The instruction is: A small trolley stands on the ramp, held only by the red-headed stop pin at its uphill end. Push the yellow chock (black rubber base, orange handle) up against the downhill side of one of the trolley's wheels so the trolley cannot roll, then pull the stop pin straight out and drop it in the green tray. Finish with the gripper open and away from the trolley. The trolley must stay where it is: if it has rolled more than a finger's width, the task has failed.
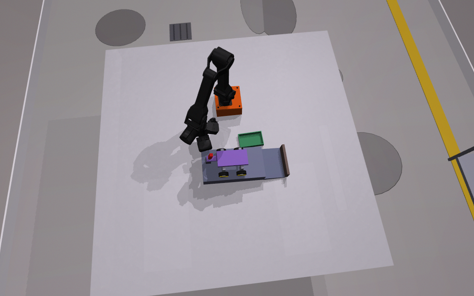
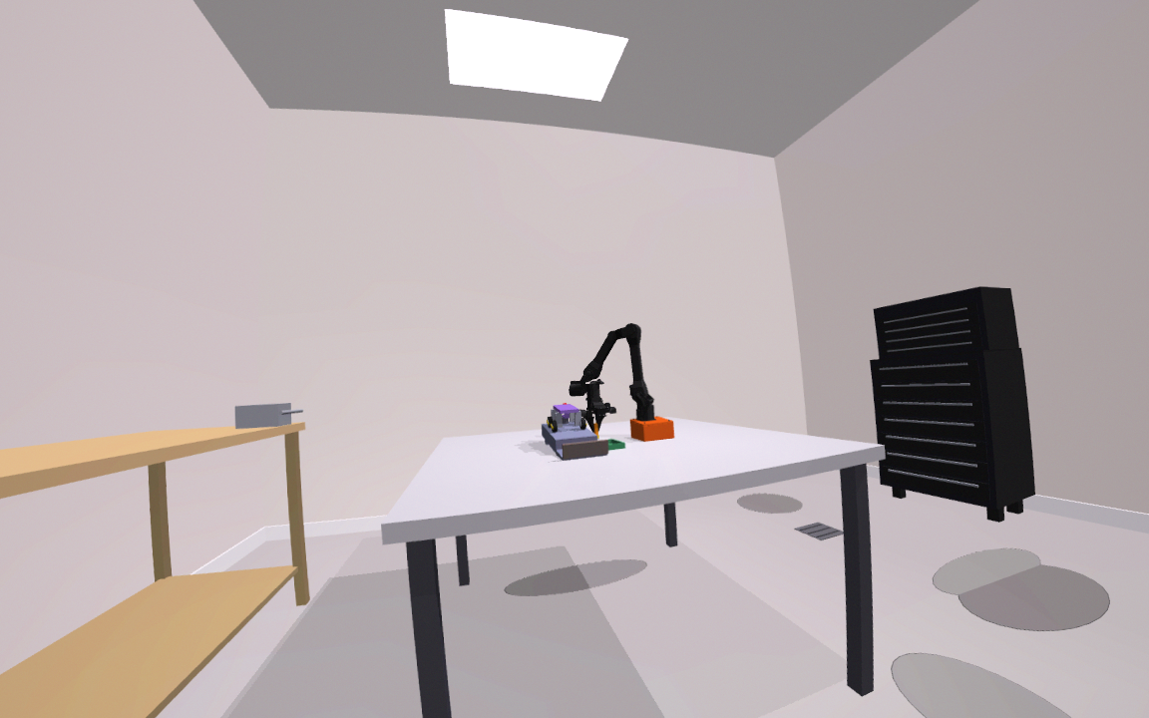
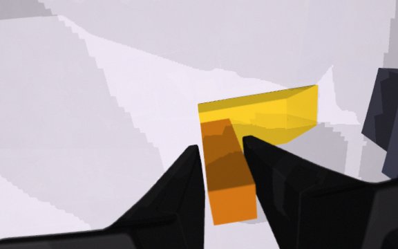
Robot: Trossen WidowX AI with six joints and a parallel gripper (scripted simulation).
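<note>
My gripper tip is now 16 cm short of the purple trolley, 12 cm to the right of it and 8 cm below it. Round my gripper tip: red-headed stop pin: 14 cm ahead, 10 cm above, 2 cm to the left; grey ramp: 16 cm ahead, 12 cm to the left, 2 cm above; yellow chock: 2 cm ahead, 1 cm below.
</note>
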